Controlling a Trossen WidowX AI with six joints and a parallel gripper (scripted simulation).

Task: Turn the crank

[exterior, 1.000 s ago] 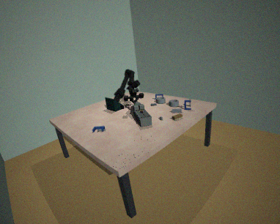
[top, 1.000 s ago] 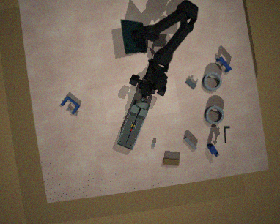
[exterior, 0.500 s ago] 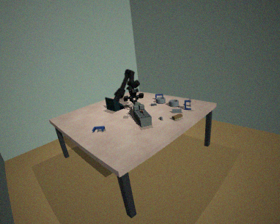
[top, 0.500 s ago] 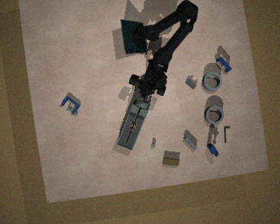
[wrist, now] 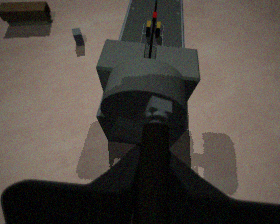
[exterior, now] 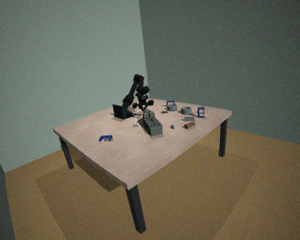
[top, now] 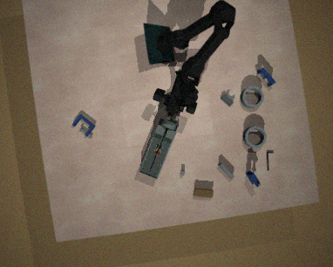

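Now: the red pointer 170 mm ahead of my gripper tip, 80 mm to the right of it and 10 mm below it. The rest, counted from my gripper tip: small grey cube: 270 mm ahead, 30 mm to the left, 80 mm below; then grey bar: 290 mm ahead, 230 mm to the left, 80 mm below; then dark handle: 20 mm behind, 10 mm to the left, 30 mm above.
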